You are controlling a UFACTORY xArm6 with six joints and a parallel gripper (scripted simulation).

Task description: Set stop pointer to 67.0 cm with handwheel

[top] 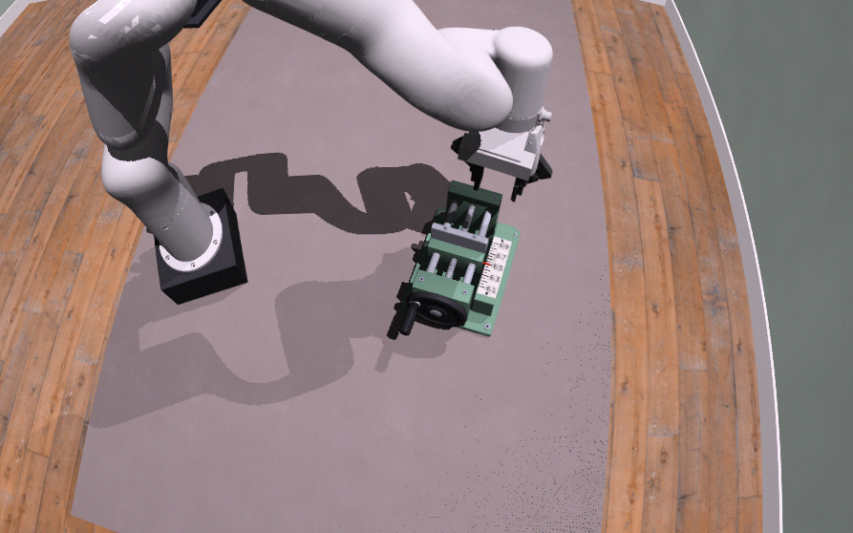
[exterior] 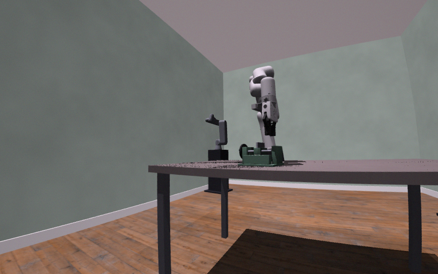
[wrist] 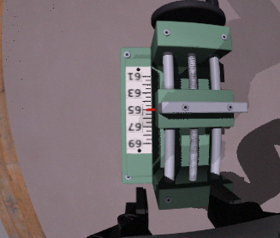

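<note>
The black handwheel lies 80 mm behind my hand, 190 mm to the right of it and 90 mm below it. The rest, counted from my hand: stop block 30 mm behind, 70 mm to the right, 80 mm below.
</note>
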